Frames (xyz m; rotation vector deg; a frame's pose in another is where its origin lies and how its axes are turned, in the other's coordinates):
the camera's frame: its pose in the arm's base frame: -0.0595 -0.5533 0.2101 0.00 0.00 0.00
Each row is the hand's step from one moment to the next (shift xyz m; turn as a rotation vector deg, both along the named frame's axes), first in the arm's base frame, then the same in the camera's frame.
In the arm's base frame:
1: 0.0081 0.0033 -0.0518 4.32 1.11 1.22
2: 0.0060 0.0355 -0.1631 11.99 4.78 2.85
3: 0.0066 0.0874 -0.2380 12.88 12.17 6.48
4: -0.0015 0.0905 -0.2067 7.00 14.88 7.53
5: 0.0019 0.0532 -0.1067 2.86 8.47 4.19
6: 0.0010 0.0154 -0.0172 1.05 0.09 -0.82
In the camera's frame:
1: 0.0081 0.0033 -0.0518 4.32 1.11 1.22
2: 0.0060 0.0355 -0.1631 11.99 4.78 2.85
3: 0.0066 0.0874 -0.2380 12.88 12.17 6.48
4: -0.0015 0.0905 -0.2067 7.00 14.88 7.53
5: 0.0019 0.0532 -0.1067 2.86 8.47 4.19
6: 0.0010 0.0154 -0.0172 1.05 0.09 -0.82

